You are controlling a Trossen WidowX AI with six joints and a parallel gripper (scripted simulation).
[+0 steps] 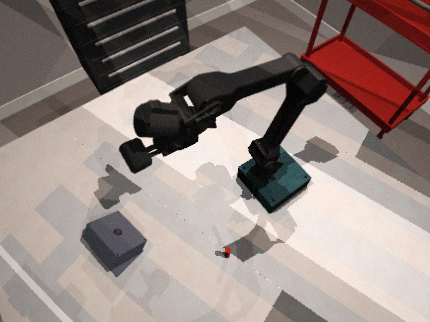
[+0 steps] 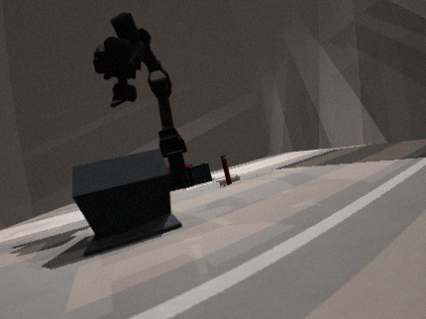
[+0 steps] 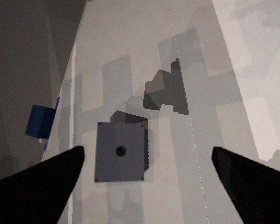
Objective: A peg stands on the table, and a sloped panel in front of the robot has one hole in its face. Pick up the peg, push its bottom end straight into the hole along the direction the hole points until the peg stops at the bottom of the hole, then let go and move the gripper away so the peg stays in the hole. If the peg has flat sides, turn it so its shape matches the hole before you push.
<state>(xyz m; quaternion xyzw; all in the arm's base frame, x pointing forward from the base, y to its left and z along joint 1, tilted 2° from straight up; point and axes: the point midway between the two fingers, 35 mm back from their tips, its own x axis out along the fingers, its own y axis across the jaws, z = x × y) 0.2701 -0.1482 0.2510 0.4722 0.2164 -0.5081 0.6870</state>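
The red peg is 26 cm to the left of my gripper tip, 23 cm below it and 2 cm behind it. Round my gripper tip: grey sloped panel (23 cm below, 18 cm ahead, 1 cm to the left).
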